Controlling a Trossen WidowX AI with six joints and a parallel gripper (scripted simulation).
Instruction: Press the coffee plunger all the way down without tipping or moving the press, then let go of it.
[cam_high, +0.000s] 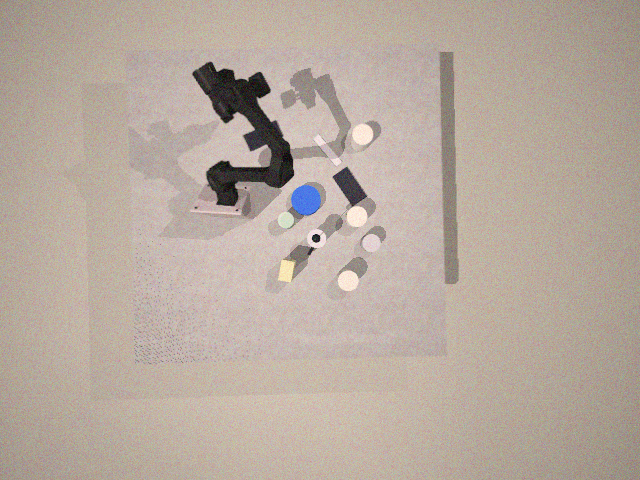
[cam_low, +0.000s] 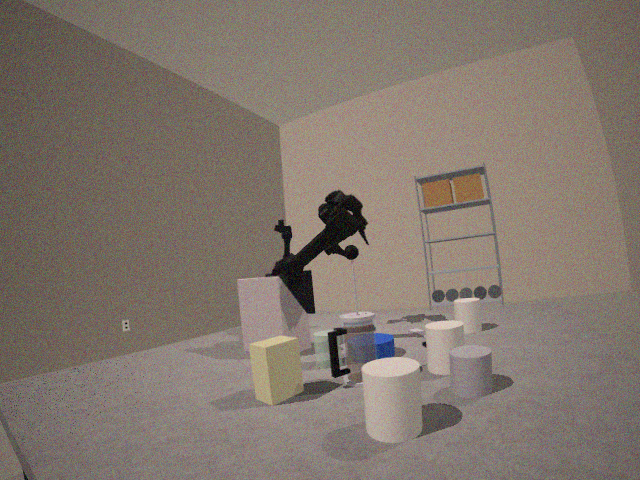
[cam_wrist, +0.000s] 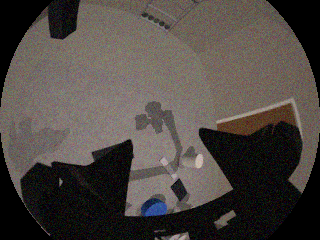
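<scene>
The coffee press is 230 mm ahead of my gripper tip, 490 mm to the right of it and 150 mm below it. The rest, counted from my gripper tip: blue cylinder 180 mm ahead, 320 mm to the right, 260 mm below; then yellow box 130 mm ahead, 600 mm to the right, 230 mm below.
</scene>
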